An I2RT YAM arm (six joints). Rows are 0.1 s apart.
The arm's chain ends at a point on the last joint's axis. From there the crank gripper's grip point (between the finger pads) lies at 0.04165 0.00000 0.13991 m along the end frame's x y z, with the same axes.
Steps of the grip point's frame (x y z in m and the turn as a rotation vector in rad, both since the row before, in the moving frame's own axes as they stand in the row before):
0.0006, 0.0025, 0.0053, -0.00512, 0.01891, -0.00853
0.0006, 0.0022, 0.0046, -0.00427, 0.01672, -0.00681
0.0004, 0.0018, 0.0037, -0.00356, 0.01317, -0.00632
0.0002, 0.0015, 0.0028, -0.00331, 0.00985, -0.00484
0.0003, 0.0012, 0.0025, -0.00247, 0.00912, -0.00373
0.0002, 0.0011, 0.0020, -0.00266, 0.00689, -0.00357
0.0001, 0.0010, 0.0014, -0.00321, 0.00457, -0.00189
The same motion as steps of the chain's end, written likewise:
-0.0020, 0.0022, 0.0061, -0.00512, 0.01891, -0.00853
-0.0017, 0.0019, 0.0053, -0.00427, 0.01672, -0.00681
-0.0014, 0.0016, 0.0043, -0.00356, 0.01317, -0.00632
-0.0012, 0.0012, 0.0032, -0.00331, 0.00985, -0.00484
-0.0010, 0.0010, 0.0029, -0.00247, 0.00912, -0.00373
-0.0008, 0.0009, 0.0023, -0.00266, 0.00689, -0.00357
-0.0005, 0.0006, 0.0016, -0.00321, 0.00457, -0.00189

